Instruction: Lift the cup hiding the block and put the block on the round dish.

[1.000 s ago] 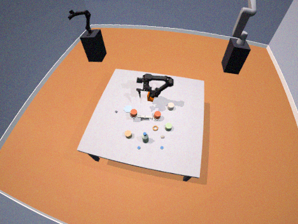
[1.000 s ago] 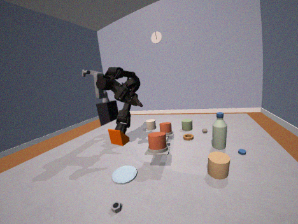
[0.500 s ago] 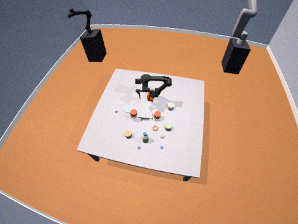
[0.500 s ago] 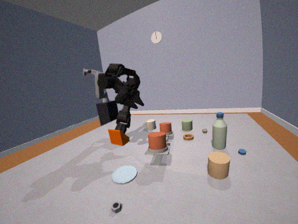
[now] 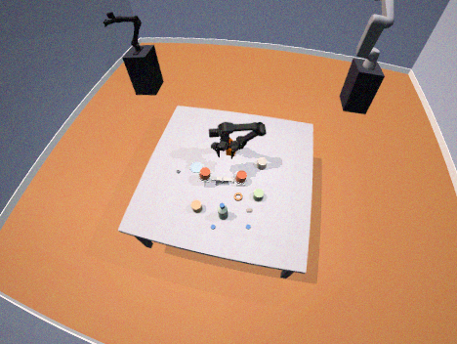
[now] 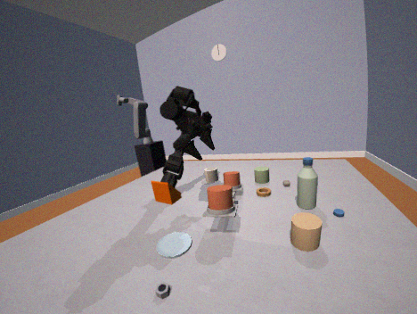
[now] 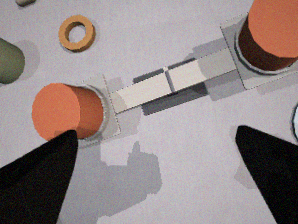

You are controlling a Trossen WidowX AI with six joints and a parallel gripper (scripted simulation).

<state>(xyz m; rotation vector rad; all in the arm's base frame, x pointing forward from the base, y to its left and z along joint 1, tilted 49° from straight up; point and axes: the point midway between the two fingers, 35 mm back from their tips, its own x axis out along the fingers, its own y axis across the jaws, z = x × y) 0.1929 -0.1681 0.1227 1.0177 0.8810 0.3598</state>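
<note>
Right now the pale grey block is 160 mm below my gripper tip, 110 mm to the left of it and 40 mm ahead of it. The rest, counted from my gripper tip: pale blue round dish: 240 mm to the right, 200 mm below, 40 mm behind; cream cup: 240 mm to the left, 170 mm below, 110 mm behind; small balance: 180 mm below, 70 mm ahead, 20 mm to the right.
</note>
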